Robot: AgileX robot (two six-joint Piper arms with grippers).
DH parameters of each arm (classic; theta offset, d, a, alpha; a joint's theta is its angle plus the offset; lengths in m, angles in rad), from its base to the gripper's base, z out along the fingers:
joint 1: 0 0.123 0 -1.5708
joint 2: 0.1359 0 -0.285 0
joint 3: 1.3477 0 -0.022 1.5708
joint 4: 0 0.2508 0 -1.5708
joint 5: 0 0 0.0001 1.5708
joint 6: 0 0.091 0 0
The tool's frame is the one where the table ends.
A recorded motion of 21 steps. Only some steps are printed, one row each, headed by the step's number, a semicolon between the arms.
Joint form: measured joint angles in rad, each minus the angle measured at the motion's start. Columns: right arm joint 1, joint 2, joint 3, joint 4, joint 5, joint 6; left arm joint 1, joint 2, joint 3, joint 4, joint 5, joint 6.
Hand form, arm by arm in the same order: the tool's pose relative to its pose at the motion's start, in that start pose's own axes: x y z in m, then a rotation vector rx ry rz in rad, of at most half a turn. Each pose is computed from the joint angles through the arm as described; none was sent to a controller.
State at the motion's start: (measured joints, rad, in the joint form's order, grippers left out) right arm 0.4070 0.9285 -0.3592 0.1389 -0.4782 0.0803; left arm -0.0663 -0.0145 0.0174 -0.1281 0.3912 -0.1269
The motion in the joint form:
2: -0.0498 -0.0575 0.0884 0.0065 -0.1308 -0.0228; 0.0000 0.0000 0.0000 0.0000 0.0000 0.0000
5: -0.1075 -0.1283 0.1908 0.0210 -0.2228 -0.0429; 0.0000 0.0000 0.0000 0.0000 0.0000 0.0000
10: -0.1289 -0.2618 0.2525 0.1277 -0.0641 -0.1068; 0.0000 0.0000 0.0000 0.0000 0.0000 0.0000
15: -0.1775 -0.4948 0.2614 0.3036 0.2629 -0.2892; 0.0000 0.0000 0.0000 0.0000 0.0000 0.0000
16: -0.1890 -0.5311 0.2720 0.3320 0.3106 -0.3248; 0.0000 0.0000 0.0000 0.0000 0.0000 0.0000
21: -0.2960 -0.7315 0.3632 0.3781 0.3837 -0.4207; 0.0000 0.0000 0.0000 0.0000 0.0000 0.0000
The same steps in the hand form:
2: 0.0043 -0.0123 -0.0175 0.0490 -0.1100 -0.0215; 0.0000 0.0000 0.0000 0.0000 0.0000 0.0000
5: 0.0153 -0.0254 -0.0389 0.1154 -0.1818 -0.0381; 0.0000 0.0000 0.0000 0.0000 0.0000 0.0000
10: 0.0309 -0.0334 -0.0605 0.1849 -0.1010 0.0027; 0.0000 0.0000 0.0000 0.0000 0.0000 0.0000
15: 0.0379 -0.0338 -0.0872 0.2104 0.0012 0.0227; 0.0000 0.0000 0.0000 0.0000 0.0000 0.0000
16: 0.0423 -0.0338 -0.0917 0.2102 0.0219 0.0200; 0.0000 0.0000 0.0000 0.0000 0.0000 0.0000
21: 0.0621 -0.0403 -0.1142 0.2784 -0.0290 -0.0244; 0.0000 0.0000 0.0000 0.0000 0.0000 0.0000

